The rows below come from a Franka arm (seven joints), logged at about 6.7 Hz.
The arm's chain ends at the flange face. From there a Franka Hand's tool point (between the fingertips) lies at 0.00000 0.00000 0.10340 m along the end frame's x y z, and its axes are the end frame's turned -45 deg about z.
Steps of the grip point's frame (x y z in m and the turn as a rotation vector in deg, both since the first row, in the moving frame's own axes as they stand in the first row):
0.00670, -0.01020, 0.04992, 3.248, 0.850, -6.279
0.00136, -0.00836, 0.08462, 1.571, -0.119, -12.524
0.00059, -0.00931, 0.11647, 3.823, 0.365, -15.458
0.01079, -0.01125, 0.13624, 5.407, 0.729, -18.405
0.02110, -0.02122, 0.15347, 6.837, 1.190, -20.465
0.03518, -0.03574, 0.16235, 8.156, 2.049, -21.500
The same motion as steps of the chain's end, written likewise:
0.00086, -0.00690, 0.05010, 2.898, -1.696, -6.279
-0.00261, -0.00527, 0.08466, 1.027, -1.195, -12.524
-0.00109, -0.00232, 0.11670, 2.961, -2.445, -15.458
0.00678, -0.00885, 0.13670, 4.339, -3.308, -18.405
0.00876, -0.02119, 0.15422, 5.676, -3.993, -20.465
0.00960, -0.03892, 0.16345, 7.216, -4.318, -21.500

